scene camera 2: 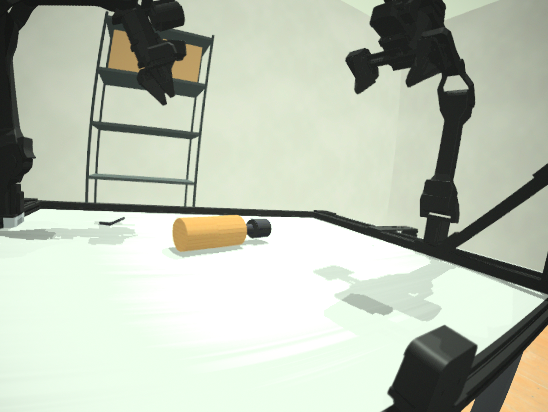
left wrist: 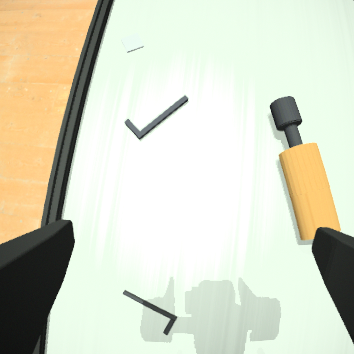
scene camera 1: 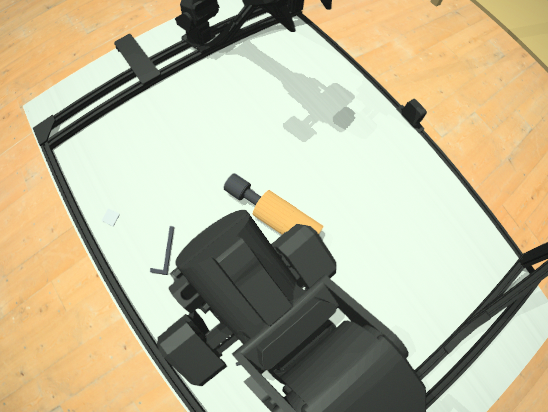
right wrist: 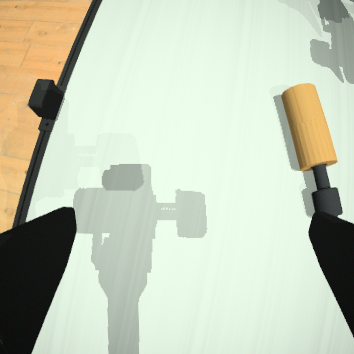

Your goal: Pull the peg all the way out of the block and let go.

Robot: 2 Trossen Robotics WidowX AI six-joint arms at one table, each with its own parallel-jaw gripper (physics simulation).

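An orange-tan cylindrical block lies on its side on the white table. A dark peg with a wide round head sticks out of one end; part of its thin shaft shows between head and block, the rest is hidden inside. My left gripper is open and empty, high above the table; its body hides part of the block's far end in scene camera 1. My right gripper is open and empty, also raised well above the table.
A dark L-shaped key lies beside the block, and a second one lies lower in the left wrist view. A small pale square lies near the black rail. A black box sits on another rail.
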